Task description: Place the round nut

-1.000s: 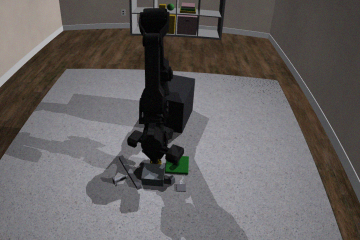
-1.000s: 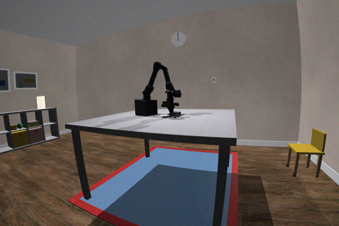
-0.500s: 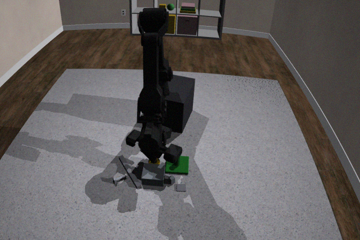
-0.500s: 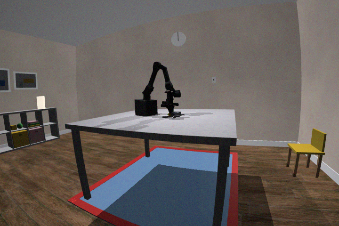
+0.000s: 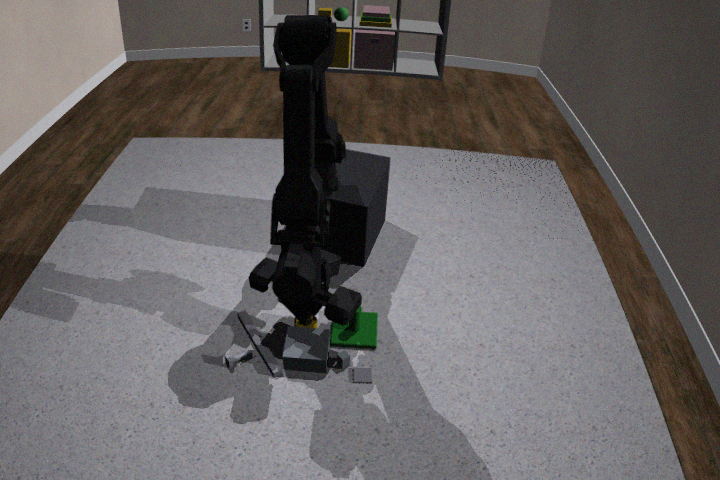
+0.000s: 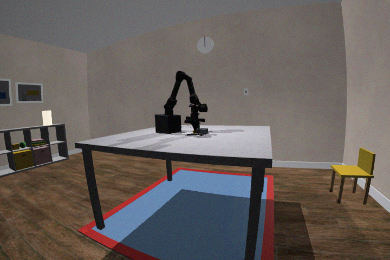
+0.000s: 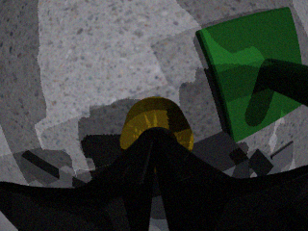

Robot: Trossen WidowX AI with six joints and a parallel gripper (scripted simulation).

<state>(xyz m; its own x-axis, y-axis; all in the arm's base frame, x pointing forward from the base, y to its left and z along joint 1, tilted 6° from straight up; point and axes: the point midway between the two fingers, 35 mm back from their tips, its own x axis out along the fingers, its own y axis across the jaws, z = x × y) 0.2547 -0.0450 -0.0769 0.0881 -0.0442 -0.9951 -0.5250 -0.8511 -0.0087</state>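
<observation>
My gripper is now 60 mm short of the grey block and 30 mm above it. Also, from my hand: thin bar: 30 mm ahead, 80 mm to the right, 40 mm below; small bolt: 70 mm ahead, 120 mm to the right, 40 mm below; small dark piece: 80 mm ahead, 60 mm to the left, 40 mm below.
</observation>
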